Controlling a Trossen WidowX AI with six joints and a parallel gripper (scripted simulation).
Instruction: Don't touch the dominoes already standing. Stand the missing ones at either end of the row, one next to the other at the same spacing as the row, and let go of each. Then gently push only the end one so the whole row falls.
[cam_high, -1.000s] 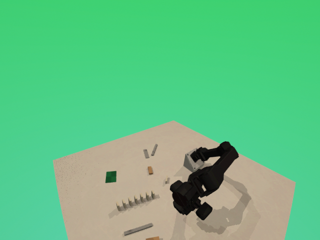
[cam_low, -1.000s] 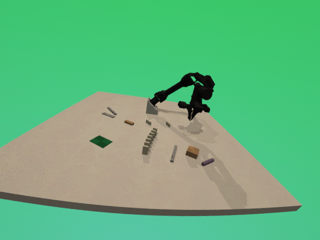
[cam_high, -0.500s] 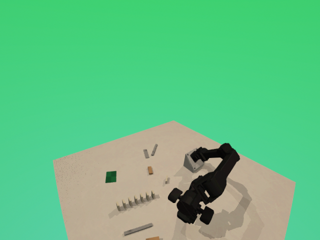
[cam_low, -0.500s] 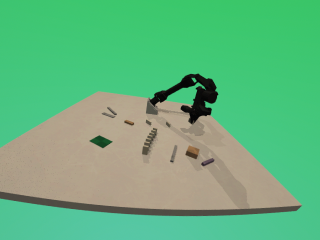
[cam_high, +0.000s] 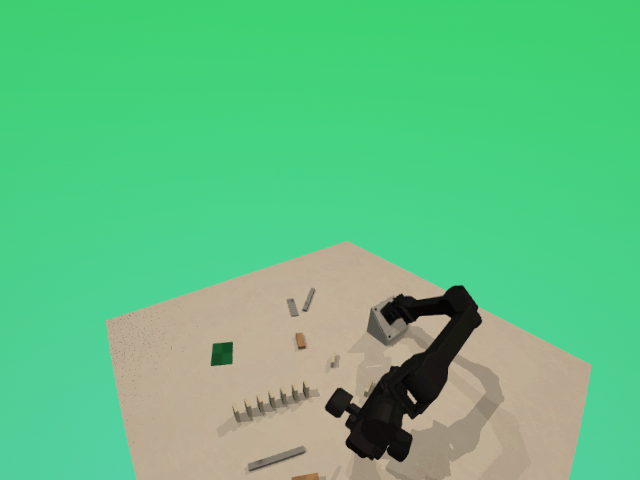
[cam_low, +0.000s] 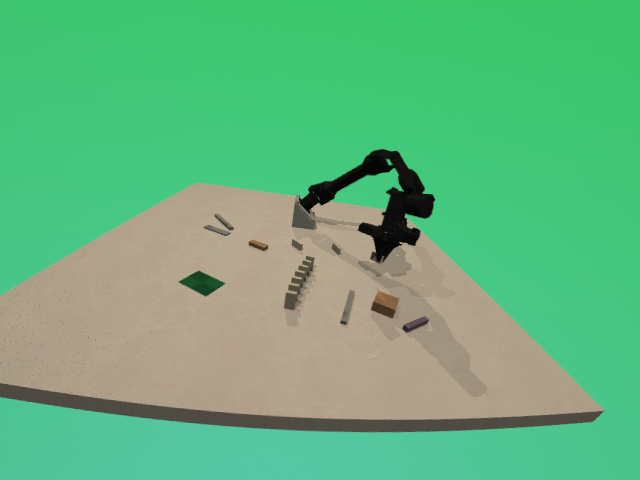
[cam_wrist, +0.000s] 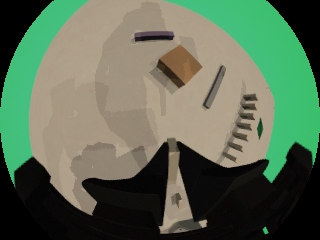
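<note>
Now: gripper tip 130 mm short of the brown box, 20 mm to the left of it and 60 mm above it. Also, from my gripper tip: long grey bar (120 mm ahead, 120 mm to the right, 70 mm below); then purple bar (200 mm ahead, 40 mm to the left, 70 mm below); then green patch (40 mm ahead, 500 mm to the right, 70 mm below).
</note>
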